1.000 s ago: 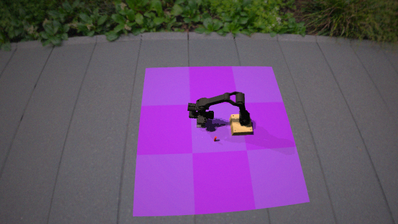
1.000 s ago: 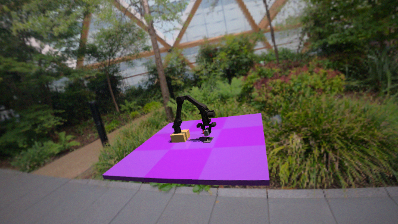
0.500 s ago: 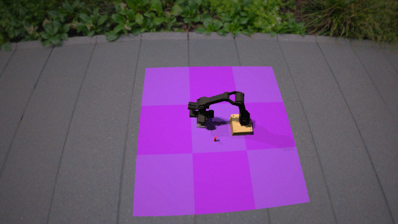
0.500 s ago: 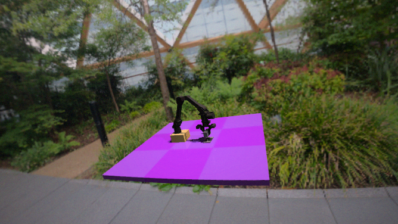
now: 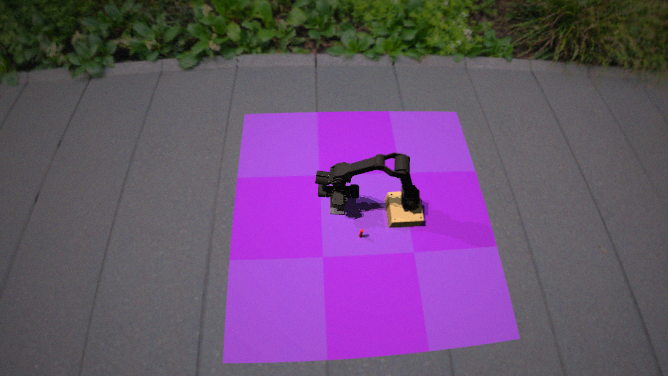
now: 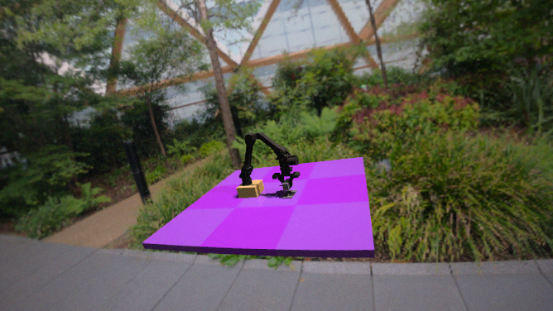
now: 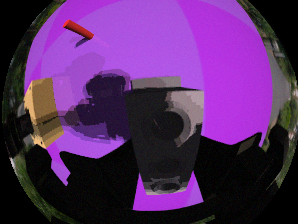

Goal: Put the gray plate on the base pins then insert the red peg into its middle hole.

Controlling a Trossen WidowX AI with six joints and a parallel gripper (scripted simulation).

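The red peg lies 7 cm behind my gripper tip, 19 cm to the left of it and 2 cm below it. Round my gripper tip: gray plate 3 cm above.
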